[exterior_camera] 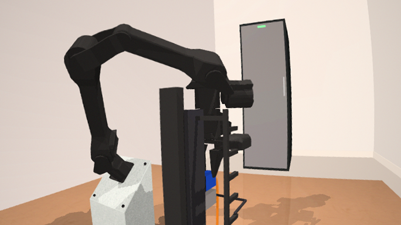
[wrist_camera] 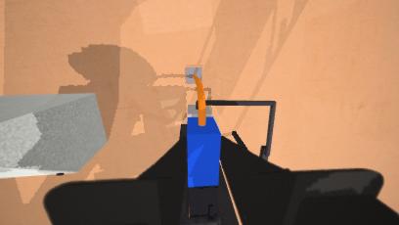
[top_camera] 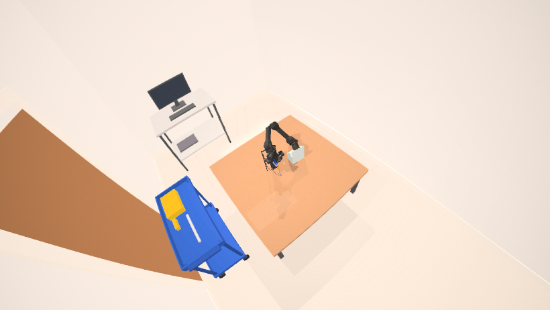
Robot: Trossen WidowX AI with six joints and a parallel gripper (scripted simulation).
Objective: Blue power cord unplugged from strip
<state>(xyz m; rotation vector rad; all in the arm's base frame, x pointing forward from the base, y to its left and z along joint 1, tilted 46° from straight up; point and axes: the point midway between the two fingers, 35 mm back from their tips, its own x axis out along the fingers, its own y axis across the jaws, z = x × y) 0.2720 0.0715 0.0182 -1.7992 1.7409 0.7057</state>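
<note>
The blue plug is 30 mm to the right of my gripper tip. The rest, counted from my gripper tip: black post (130 mm to the right, 10 mm above).
</note>
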